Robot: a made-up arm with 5 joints. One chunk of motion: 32 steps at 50 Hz.
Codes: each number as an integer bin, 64 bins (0 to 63) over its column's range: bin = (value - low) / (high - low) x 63, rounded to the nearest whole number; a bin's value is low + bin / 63 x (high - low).
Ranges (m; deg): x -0.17..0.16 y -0.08..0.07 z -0.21..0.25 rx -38..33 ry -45..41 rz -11..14
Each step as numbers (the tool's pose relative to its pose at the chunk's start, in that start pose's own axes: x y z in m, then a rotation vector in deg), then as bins.
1 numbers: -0.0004 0.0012 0.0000 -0.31 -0.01 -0.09
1 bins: 32 34 29 33 33 27
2 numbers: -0.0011 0.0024 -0.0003 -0.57 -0.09 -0.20
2 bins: 32 35 29 33 33 27
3 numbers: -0.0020 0.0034 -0.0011 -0.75 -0.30 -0.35
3 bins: 32 35 29 33 33 27
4 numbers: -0.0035 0.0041 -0.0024 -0.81 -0.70 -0.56
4 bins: 32 35 28 33 32 26
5 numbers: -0.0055 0.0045 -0.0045 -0.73 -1.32 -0.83
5 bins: 31 35 28 33 32 26
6 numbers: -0.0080 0.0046 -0.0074 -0.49 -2.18 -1.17
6 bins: 31 36 28 33 31 25
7 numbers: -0.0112 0.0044 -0.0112 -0.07 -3.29 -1.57
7 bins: 30 35 27 34 31 24
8 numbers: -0.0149 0.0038 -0.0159 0.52 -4.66 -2.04
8 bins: 30 35 27 34 30 23
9 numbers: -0.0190 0.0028 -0.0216 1.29 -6.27 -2.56
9 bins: 29 35 26 35 28 21
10 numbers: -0.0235 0.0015 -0.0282 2.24 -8.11 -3.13
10 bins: 28 34 25 36 27 20
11 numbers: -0.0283 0.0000 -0.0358 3.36 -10.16 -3.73
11 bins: 27 34 24 37 26 18
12 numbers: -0.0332 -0.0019 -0.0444 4.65 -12.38 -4.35
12 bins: 26 33 23 38 24 17
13 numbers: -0.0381 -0.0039 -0.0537 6.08 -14.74 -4.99
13 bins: 25 32 21 39 22 15
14 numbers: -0.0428 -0.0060 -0.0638 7.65 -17.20 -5.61
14 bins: 24 31 20 41 20 14
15 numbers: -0.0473 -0.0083 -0.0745 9.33 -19.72 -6.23
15 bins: 23 30 19 42 19 12
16 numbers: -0.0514 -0.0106 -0.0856 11.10 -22.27 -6.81
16 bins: 23 29 17 44 17 11
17 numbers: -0.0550 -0.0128 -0.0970 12.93 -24.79 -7.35
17 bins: 22 28 15 45 15 9
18 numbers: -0.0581 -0.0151 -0.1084 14.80 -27.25 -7.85
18 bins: 21 27 14 47 13 8
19 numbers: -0.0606 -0.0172 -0.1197 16.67 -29.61 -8.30
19 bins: 21 26 12 49 11 7
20 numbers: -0.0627 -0.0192 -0.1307 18.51 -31.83 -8.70
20 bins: 20 26 11 50 10 6
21 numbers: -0.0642 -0.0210 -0.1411 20.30 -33.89 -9.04
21 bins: 20 25 9 52 8 5
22 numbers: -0.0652 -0.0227 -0.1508 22.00 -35.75 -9.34
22 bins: 20 24 8 53 7 4
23 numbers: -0.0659 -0.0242 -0.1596 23.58 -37.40 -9.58
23 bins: 20 23 7 55 6 4
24 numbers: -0.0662 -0.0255 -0.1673 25.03 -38.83 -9.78
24 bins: 20 23 6 56 5 3
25 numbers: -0.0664 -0.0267 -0.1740 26.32 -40.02 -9.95
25 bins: 20 22 5 57 4 3
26 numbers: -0.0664 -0.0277 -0.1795 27.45 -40.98 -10.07
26 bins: 20 22 4 58 3 2
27 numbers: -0.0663 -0.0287 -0.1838 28.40 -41.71 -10.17
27 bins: 20 22 4 59 2 2
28 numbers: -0.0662 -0.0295 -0.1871 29.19 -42.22 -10.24
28 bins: 20 21 3 60 2 2
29 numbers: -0.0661 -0.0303 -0.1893 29.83 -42.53 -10.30
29 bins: 20 21 3 60 2 2
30 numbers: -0.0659 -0.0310 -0.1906 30.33 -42.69 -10.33
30 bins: 20 21 3 61 2 2
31 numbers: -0.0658 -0.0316 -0.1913 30.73 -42.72 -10.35
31 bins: 20 20 3 61 2 2
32 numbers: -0.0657 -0.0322 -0.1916 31.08 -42.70 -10.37
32 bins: 20 20 3 61 2 2
